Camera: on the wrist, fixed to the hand. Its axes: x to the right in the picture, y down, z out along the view.
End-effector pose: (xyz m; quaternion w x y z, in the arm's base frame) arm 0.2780 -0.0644 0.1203 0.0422 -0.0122 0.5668 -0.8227
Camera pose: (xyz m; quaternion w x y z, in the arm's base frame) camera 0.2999 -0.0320 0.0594 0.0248 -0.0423 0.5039 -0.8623
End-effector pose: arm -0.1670 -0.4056 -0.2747 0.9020 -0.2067 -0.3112 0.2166
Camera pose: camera -0.1627 -0.3912 -0.3454 0.9159 -0.1262 -0.3168 0.2115
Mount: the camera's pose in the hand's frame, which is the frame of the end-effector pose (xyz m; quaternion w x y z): -0.0228 0.0466 -0.0504 0.9966 0.0727 -0.0171 -0.0338
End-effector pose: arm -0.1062 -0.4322 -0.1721 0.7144 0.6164 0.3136 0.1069
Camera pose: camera -0.1423 -0.3934 -0.1229 0.6761 0.6575 0.3289 0.0491
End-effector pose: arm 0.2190 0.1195 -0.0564 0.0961 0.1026 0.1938 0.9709
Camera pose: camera 0.2221 0.0541 -0.0872 0.1245 0.1193 0.2656 0.9486
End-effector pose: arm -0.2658 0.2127 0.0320 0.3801 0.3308 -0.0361 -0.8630
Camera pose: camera -0.1950 0.2047 0.0198 0.3250 0.3438 -0.0940 -0.8760
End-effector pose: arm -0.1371 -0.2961 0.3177 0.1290 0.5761 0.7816 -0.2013
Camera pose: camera -0.0843 -0.2802 0.3645 0.0932 0.5537 0.7816 -0.2717
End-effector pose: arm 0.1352 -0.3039 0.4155 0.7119 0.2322 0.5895 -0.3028
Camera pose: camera 0.1301 -0.2326 0.4267 0.6925 0.2581 0.5612 -0.3727
